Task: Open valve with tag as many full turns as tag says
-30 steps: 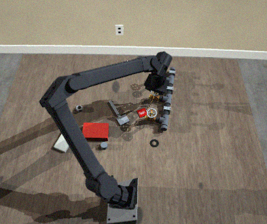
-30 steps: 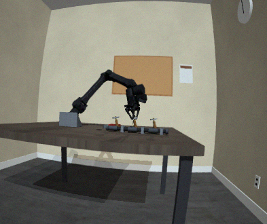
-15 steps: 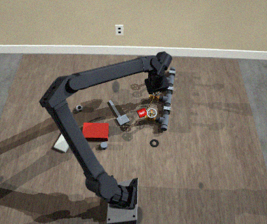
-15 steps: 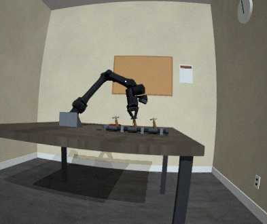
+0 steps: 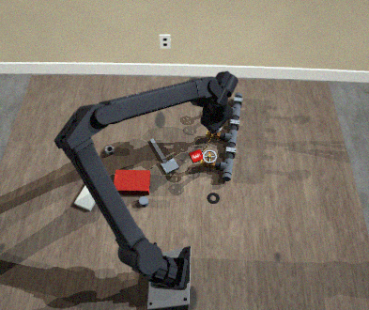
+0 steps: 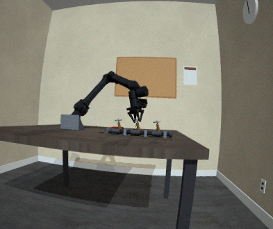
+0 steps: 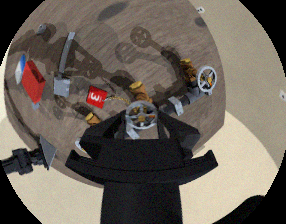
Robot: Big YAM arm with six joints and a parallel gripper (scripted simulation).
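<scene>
Right now the red tag is 9 cm below my hand, 7 cm behind it and 4 cm to the left of it. From my hand the other things lie so: grey hammer-like tool (17 cm to the left, 11 cm behind, 9 cm below); then small grey cylinder (29 cm behind, 20 cm to the left, 8 cm below); then red block (26 cm to the left, 23 cm behind, 8 cm below).
</scene>
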